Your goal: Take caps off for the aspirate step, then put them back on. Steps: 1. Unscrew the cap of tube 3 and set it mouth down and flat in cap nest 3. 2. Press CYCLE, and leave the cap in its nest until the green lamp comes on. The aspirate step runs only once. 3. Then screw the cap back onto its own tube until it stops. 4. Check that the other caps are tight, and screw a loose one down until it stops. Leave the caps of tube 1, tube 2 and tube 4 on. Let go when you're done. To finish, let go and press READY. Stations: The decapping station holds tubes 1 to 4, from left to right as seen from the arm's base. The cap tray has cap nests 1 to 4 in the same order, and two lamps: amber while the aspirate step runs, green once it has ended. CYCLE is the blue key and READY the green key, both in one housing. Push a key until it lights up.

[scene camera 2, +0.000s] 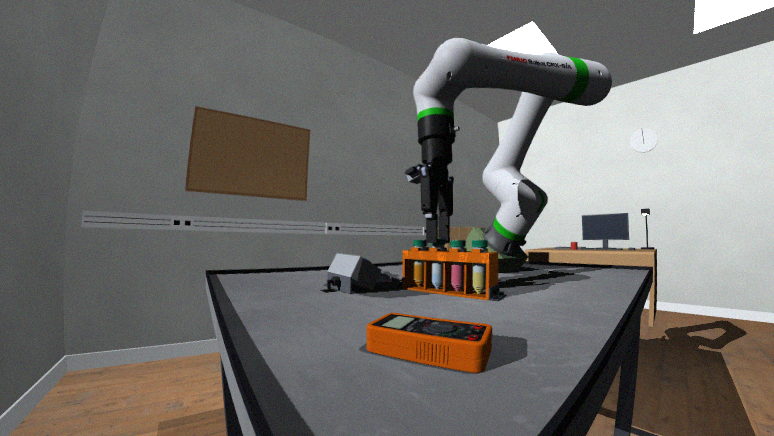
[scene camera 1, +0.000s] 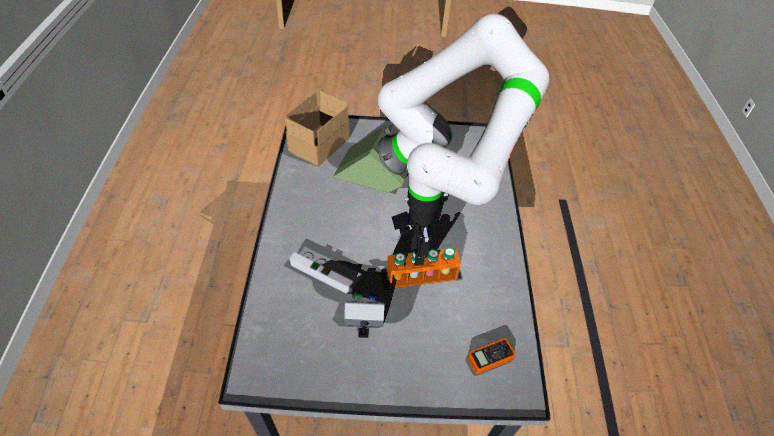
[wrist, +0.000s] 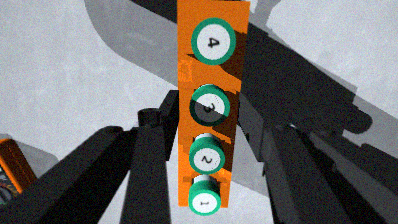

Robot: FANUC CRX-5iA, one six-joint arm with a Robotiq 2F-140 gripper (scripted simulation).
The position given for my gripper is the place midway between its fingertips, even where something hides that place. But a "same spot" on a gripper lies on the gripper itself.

my gripper: scene camera 2 438, 242; scene camera 1; wrist
same spot on my gripper: (wrist: 88, 177) = (scene camera 1: 419, 248)
